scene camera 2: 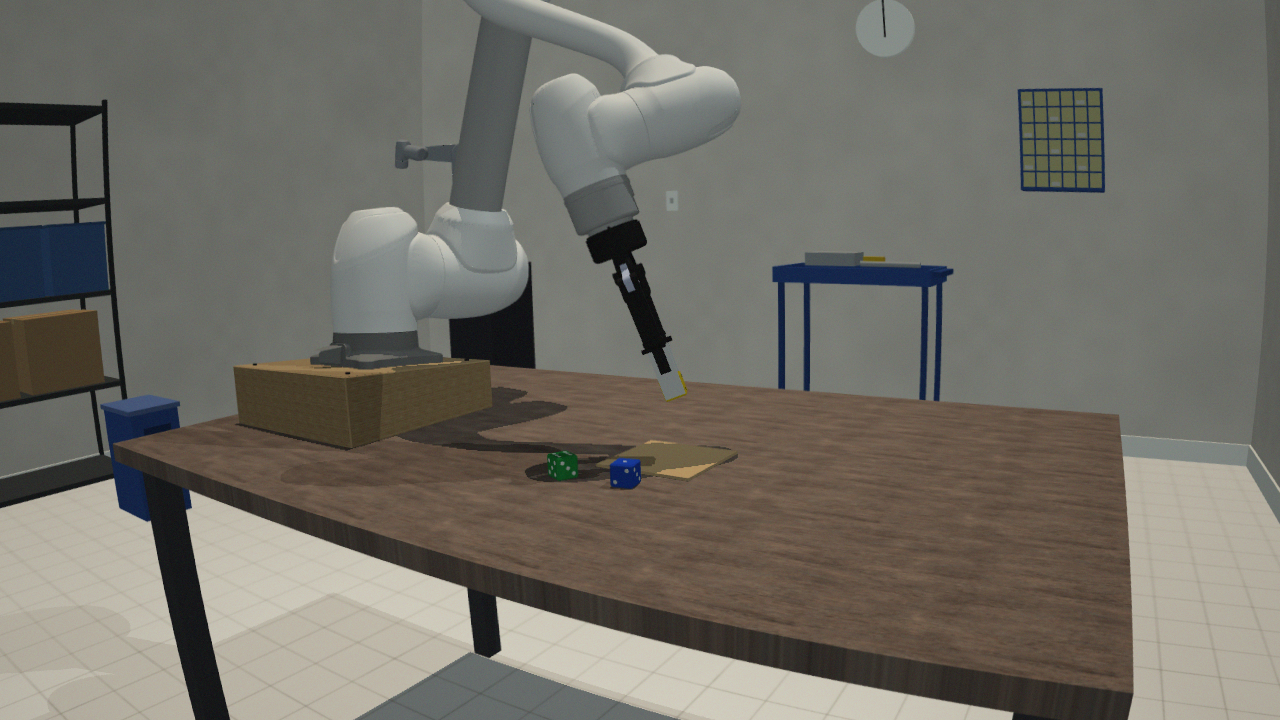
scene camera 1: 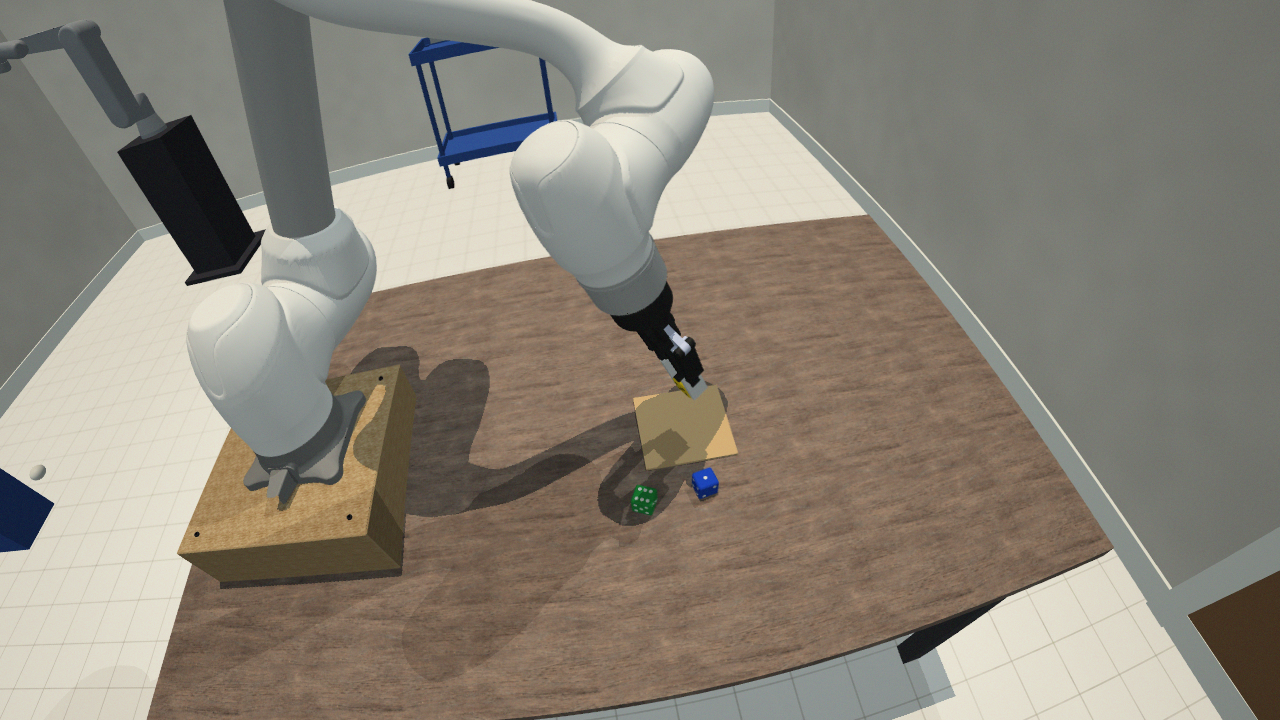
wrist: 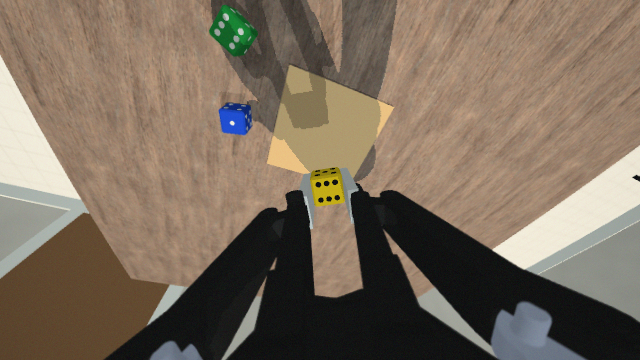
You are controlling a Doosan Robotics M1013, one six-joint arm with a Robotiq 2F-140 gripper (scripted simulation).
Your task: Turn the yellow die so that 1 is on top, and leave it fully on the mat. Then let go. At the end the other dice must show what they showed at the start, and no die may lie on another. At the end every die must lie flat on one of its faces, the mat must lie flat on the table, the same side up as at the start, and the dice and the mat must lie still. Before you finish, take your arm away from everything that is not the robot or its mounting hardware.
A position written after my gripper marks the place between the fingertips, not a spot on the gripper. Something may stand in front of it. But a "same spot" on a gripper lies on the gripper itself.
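Scene camera 2 shows my gripper and a tan mat. Scene camera 1 shows the gripper as well, and the mat at (674, 429). For my gripper, (scene camera 2: 644, 314) and (scene camera 1: 694, 362) are the same spot. The gripper is visible in the wrist view (327, 182), as is the mat. On the tan mat, (wrist: 321, 124) and (scene camera 2: 653, 458) are the same spot.
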